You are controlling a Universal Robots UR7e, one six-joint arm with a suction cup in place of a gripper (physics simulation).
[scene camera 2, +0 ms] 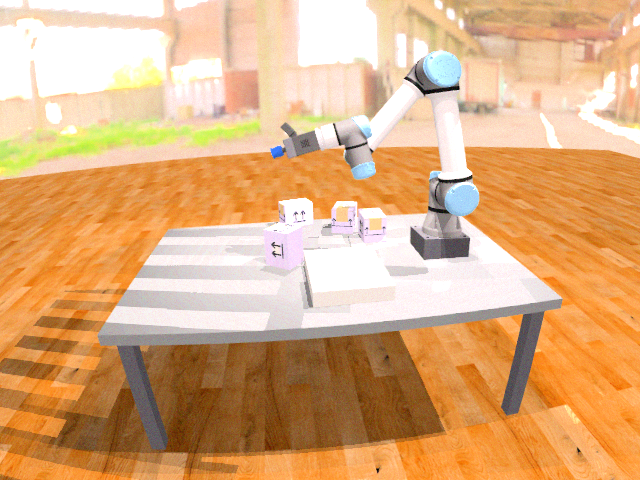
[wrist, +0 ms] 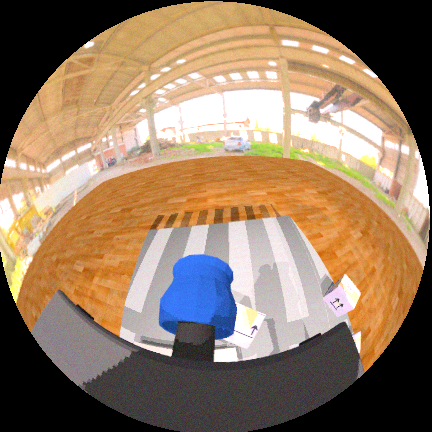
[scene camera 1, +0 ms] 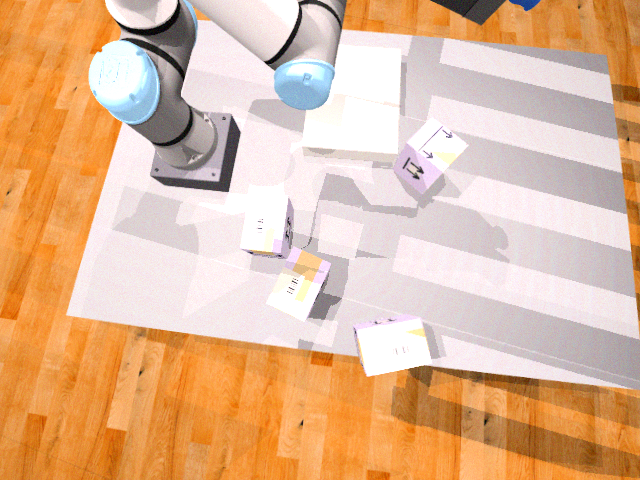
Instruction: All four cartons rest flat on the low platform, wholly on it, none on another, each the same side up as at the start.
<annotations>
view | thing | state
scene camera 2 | low white platform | on the table
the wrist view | my suction cup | -
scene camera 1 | low white platform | -
</annotations>
